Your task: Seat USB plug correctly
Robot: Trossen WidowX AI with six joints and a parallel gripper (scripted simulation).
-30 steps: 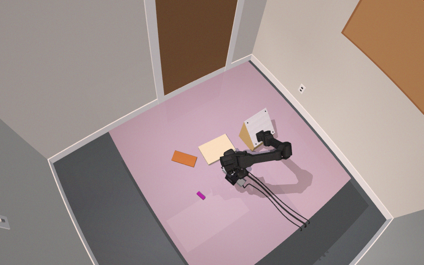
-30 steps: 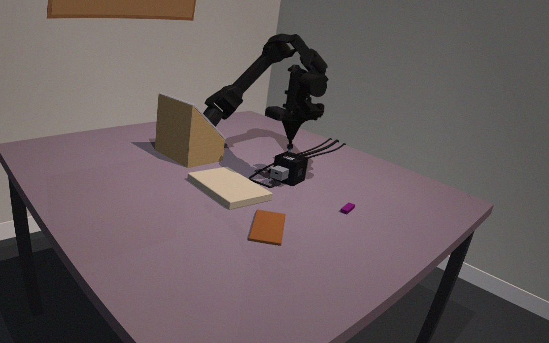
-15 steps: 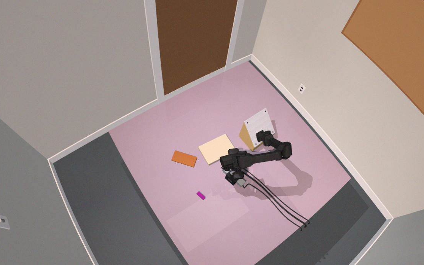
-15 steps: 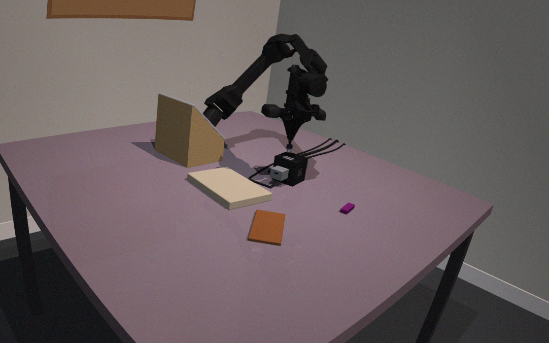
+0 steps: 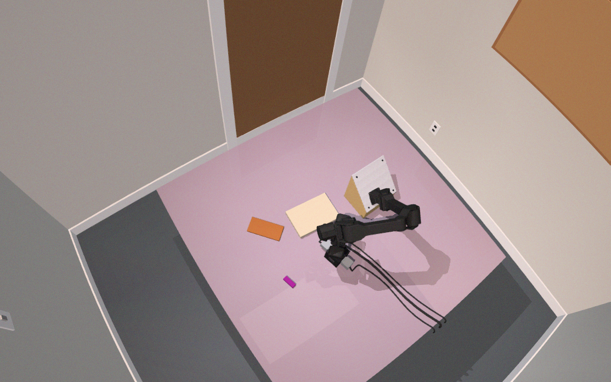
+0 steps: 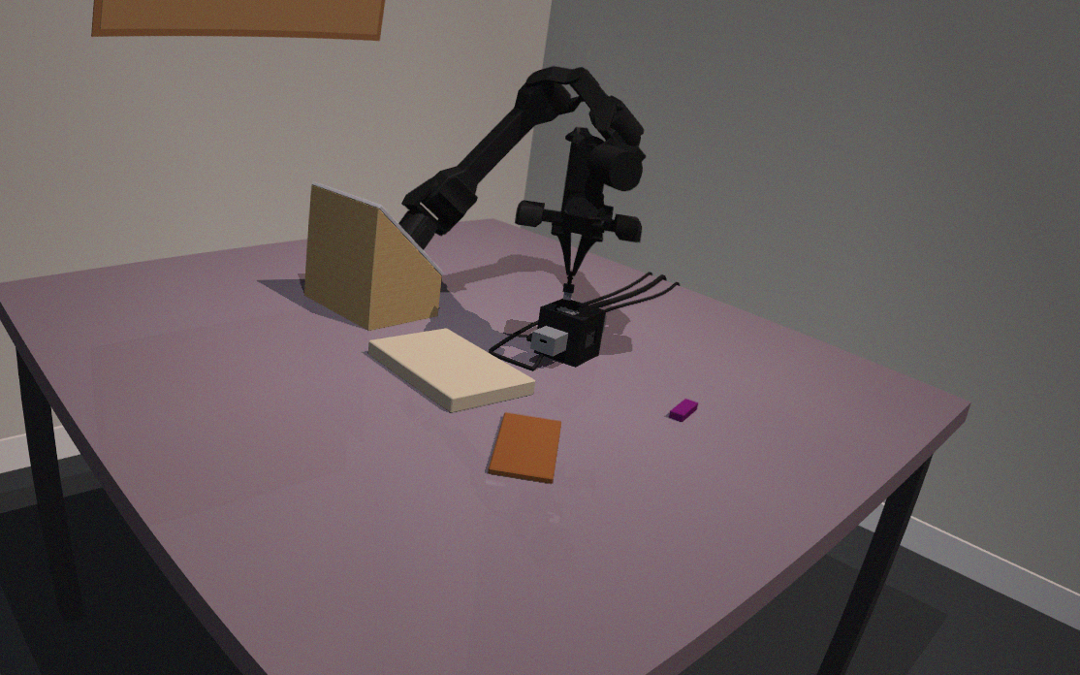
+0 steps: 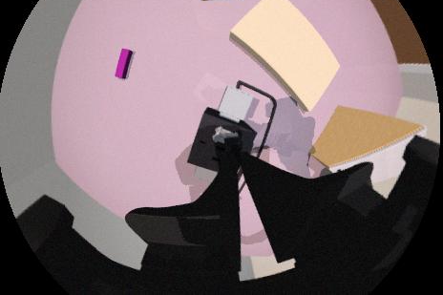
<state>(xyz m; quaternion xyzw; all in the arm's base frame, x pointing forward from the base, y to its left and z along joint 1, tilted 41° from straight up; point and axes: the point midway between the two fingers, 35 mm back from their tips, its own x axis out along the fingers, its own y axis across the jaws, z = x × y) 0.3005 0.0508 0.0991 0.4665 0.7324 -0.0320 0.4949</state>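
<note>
Right now my gripper tip is 2 cm above the USB plug. Also, from my gripper tip: magenta block (24 cm ahead, 2 cm to the left, 13 cm below); then cream slab (2 cm behind, 20 cm to the right, 12 cm below); then orange pad (20 cm ahead, 25 cm to the right, 13 cm below).
</note>
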